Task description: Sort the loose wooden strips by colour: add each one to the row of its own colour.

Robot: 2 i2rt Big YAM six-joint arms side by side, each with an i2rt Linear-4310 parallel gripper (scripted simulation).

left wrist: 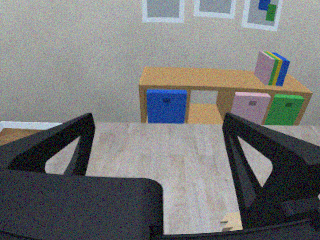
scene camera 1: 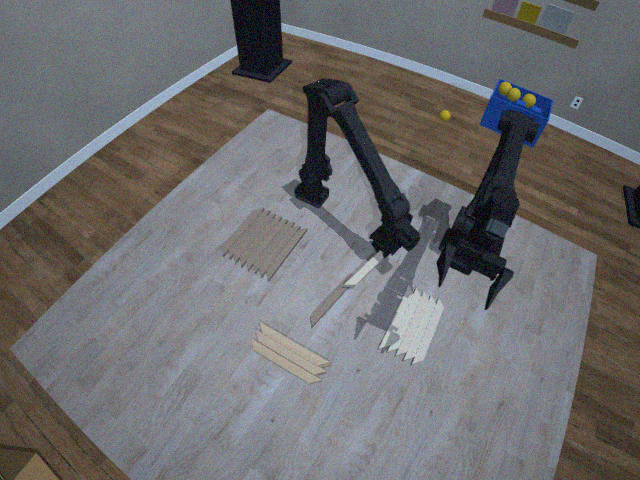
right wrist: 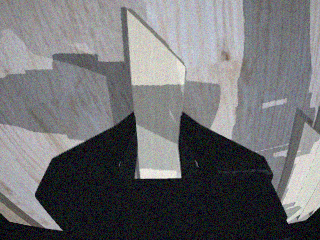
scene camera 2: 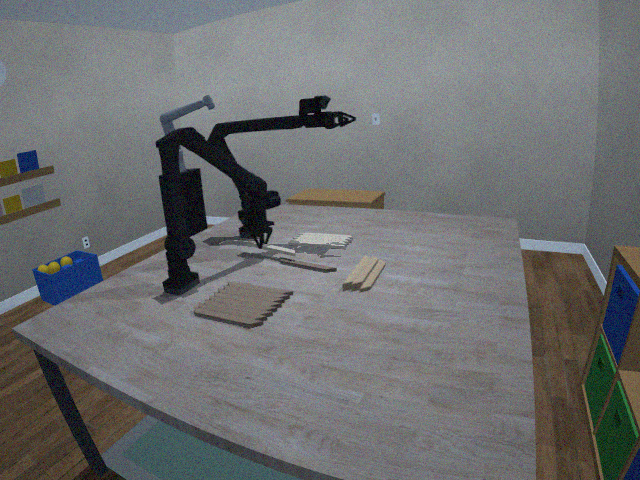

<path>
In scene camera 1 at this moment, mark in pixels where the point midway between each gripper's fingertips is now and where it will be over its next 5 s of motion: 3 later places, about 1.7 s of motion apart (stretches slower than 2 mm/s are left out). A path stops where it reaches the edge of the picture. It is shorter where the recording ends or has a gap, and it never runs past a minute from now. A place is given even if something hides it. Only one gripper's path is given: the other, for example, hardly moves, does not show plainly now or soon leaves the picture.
My left gripper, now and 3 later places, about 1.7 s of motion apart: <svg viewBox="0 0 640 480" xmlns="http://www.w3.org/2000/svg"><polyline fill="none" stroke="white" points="463,297 463,297 458,297 366,278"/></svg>
</path>
